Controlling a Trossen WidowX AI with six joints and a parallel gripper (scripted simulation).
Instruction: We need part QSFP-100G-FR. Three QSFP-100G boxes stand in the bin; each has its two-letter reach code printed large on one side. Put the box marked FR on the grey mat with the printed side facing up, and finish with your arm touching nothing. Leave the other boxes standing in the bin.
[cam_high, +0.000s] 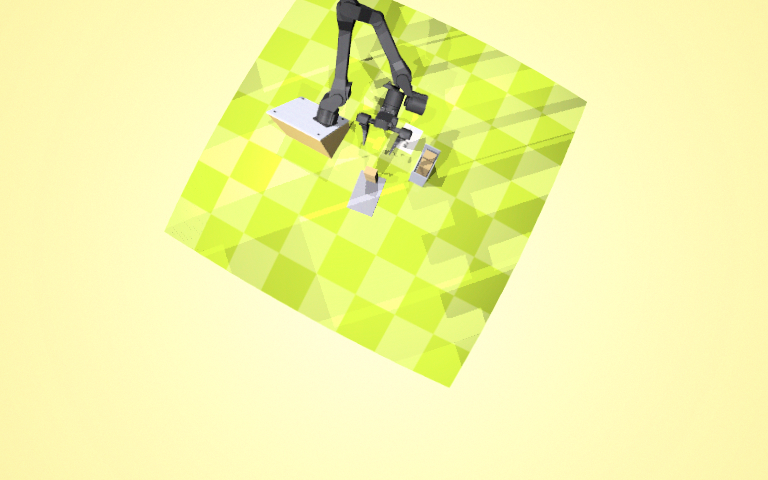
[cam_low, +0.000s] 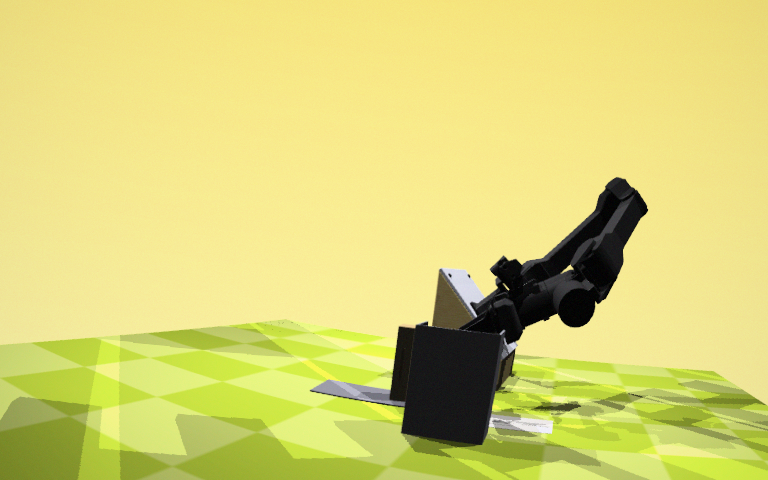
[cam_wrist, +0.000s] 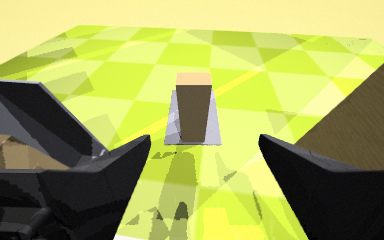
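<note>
Right now the grey mat is 4 cm ahead of my gripper tip, 13 cm to the right of it and 11 cm below it. Also, from my gripper tip: thin white slab 5 cm ahead, 13 cm to the left, 11 cm below.
</note>
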